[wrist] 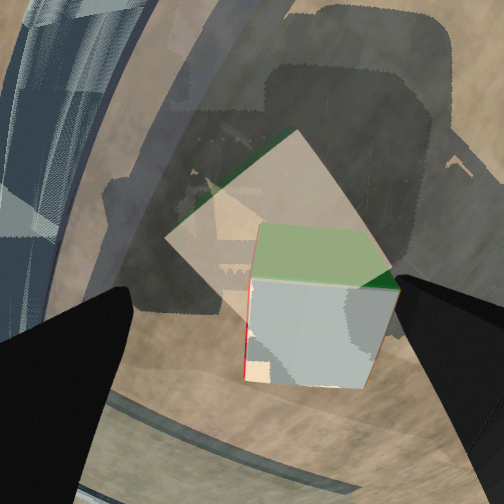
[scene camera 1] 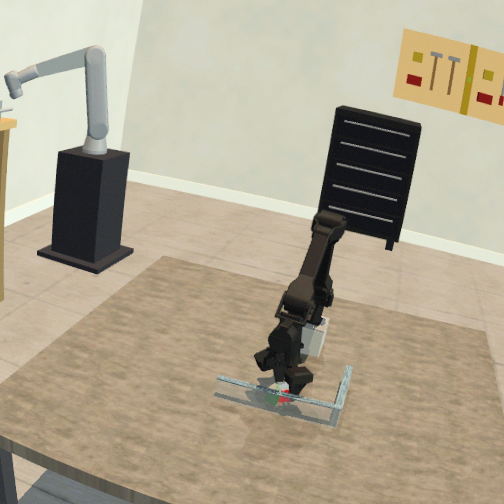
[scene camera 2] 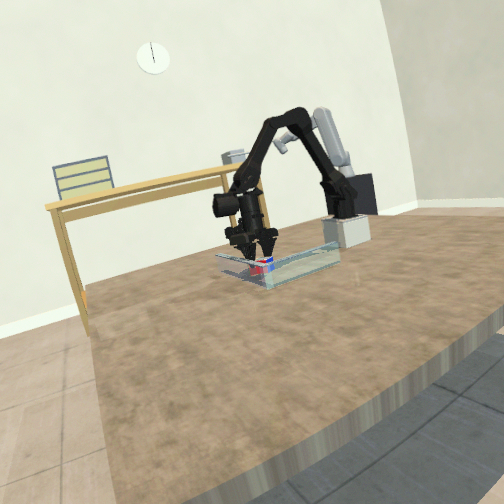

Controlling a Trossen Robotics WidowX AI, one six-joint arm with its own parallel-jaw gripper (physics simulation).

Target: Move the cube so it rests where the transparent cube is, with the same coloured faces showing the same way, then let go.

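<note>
The cube (wrist: 315,315) lies on the table between my open fingers, with a pale green face and a grey-white face toward the wrist camera and a red edge at its left. It overlaps the transparent cube (wrist: 265,225), which sits turned about 45 degrees to it. My gripper (wrist: 270,390) is open; the right finger is close to the cube's right side, the left finger stands well apart. In the scene views the gripper (scene camera 1: 283,385) (scene camera 2: 258,255) points down over the cube (scene camera 1: 283,397) (scene camera 2: 264,263).
A low glass L-shaped fence (scene camera 1: 335,398) (scene camera 2: 290,265) borders the cube's spot. A second grey arm on a black pedestal (scene camera 1: 88,205) stands off the table. A wooden table (scene camera 2: 150,190) and a black slatted panel (scene camera 1: 372,175) stand behind.
</note>
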